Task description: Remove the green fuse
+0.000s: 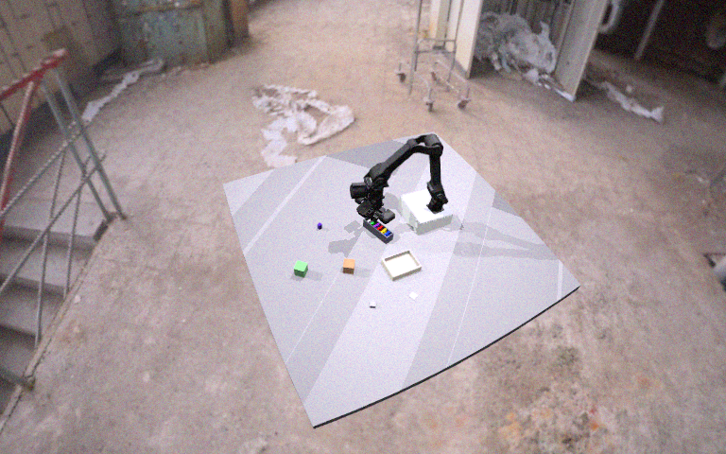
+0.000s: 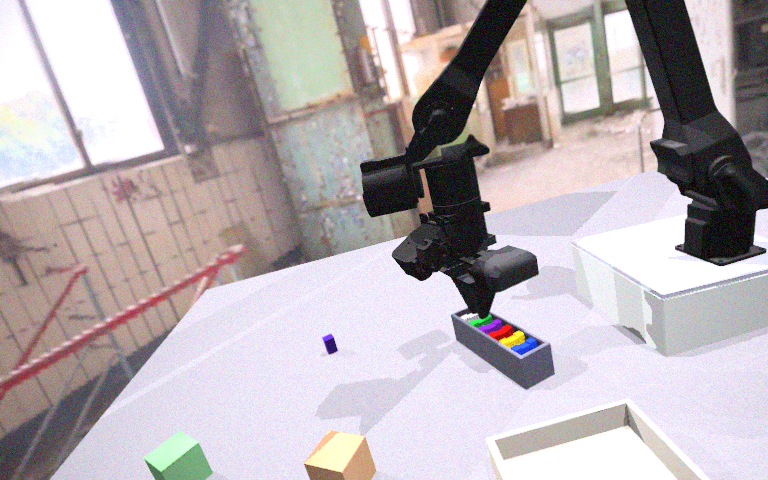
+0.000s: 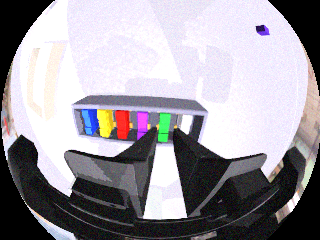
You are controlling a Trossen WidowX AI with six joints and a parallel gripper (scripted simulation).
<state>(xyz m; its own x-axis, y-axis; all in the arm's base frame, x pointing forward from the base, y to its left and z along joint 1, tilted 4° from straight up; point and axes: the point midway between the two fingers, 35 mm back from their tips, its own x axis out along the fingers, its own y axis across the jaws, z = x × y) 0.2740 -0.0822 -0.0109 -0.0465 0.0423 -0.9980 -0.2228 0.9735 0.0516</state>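
Now: the green fuse 20 mm below my gripper tip. Round my gripper tip: cream tray 240 mm to the left, 40 mm below, 10 mm ahead; small purple block 200 mm ahead, 110 mm to the right, 30 mm below; tan cube 200 mm ahead, 150 mm to the left, 20 mm below.
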